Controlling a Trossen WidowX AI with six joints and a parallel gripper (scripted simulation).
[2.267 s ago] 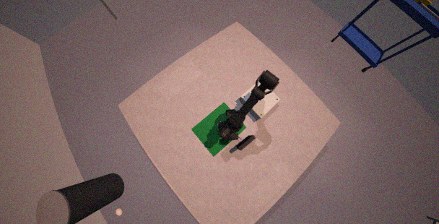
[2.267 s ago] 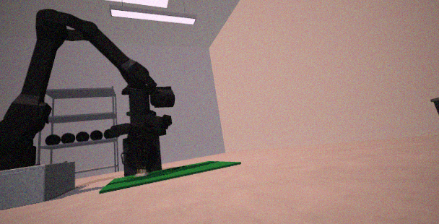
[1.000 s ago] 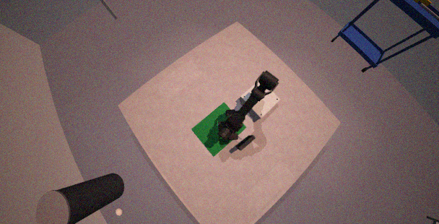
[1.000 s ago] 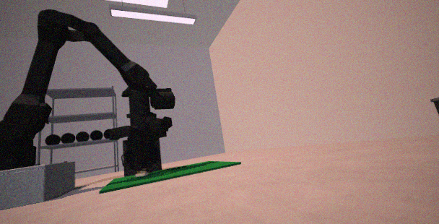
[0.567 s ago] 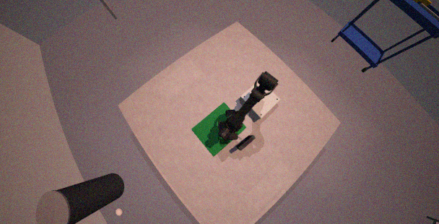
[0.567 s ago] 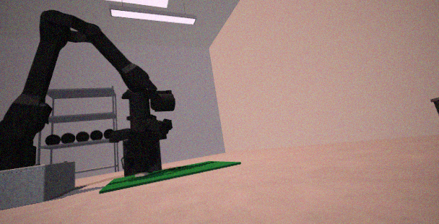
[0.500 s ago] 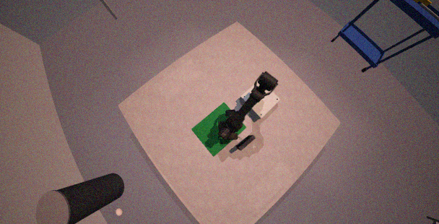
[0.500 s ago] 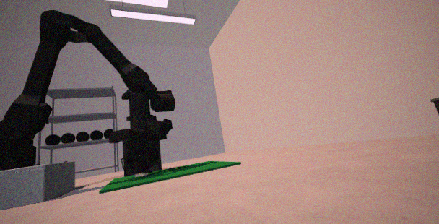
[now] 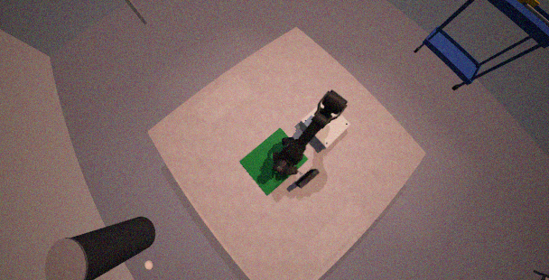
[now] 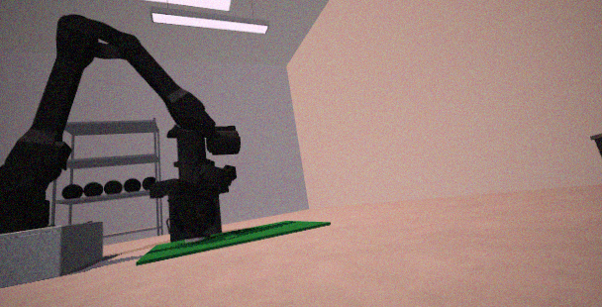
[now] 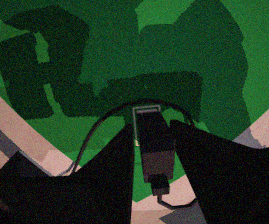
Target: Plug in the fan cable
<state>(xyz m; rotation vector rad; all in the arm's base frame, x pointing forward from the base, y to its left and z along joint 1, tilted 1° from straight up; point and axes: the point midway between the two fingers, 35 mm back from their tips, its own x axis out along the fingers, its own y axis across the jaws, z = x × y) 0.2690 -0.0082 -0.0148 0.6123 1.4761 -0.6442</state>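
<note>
My gripper tip is 1 cm to the right of the dark plug, 1 cm below it and 1 cm past it. Also, from my gripper tip: black fan (14 cm to the left, 4 cm above, 2 cm ahead); green board (6 cm ahead, 5 cm to the right, 4 cm below).
</note>
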